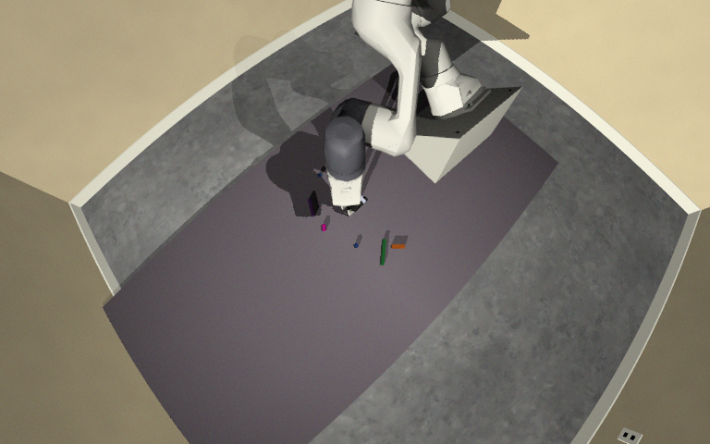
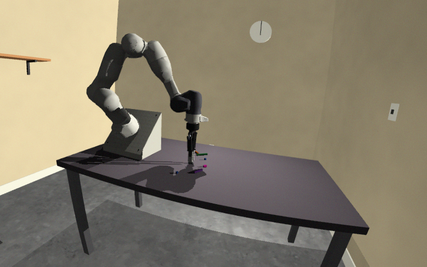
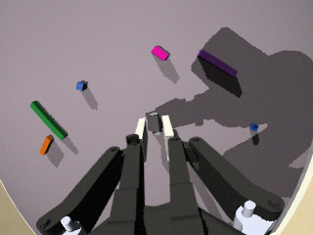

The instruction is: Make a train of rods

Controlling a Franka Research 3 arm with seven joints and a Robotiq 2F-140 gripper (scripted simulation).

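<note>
My hand is 50 mm above the grey rod. The rest, counted from my hand: purple rod 90 mm to the right, 90 mm ahead, 50 mm below; green rod 170 mm to the left, 50 mm below; magenta rod 100 mm ahead, 50 mm below, 10 mm to the right.
</note>
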